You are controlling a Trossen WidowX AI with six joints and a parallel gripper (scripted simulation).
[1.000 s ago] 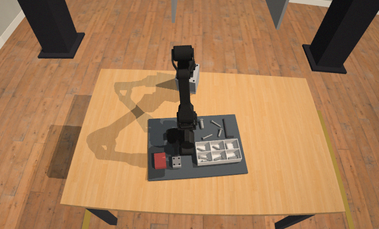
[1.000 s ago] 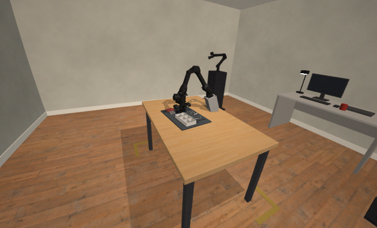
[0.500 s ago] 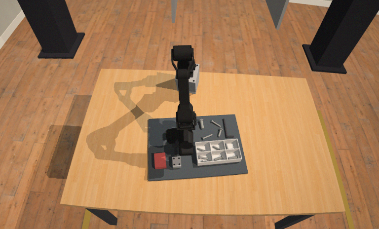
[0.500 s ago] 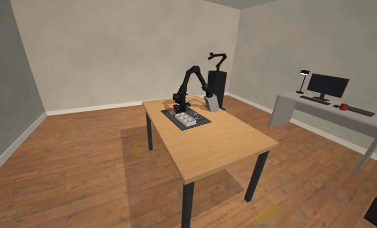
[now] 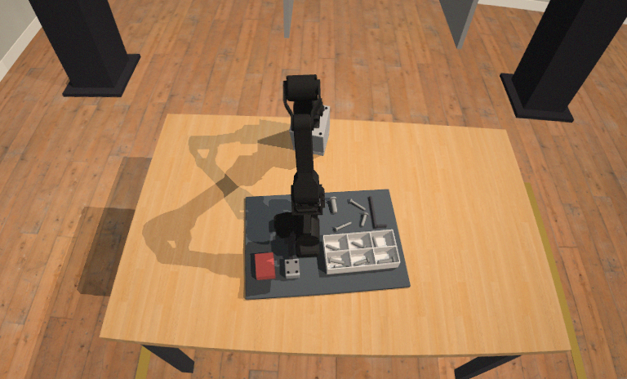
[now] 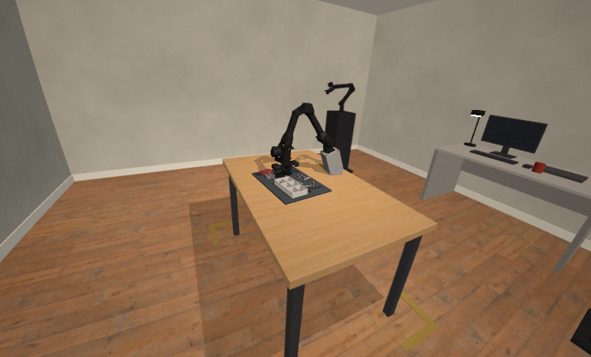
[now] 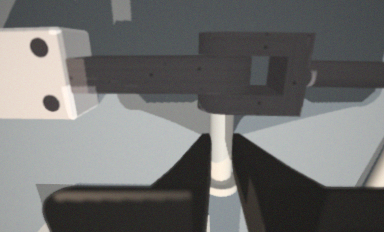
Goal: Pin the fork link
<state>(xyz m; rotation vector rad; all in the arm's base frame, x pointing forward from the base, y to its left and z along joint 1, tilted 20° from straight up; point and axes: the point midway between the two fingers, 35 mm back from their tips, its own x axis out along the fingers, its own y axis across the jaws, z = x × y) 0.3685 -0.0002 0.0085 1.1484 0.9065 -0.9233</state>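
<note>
My hand is 3 cm above the pale pin. From my hand the other things lie so: dark eye plate bar 2 cm ahead, 4 cm to the right, 3 cm below; light grey block 10 cm ahead, 3 cm to the right, 2 cm below; red block 9 cm ahead, 11 cm to the right, 3 cm below.
</note>
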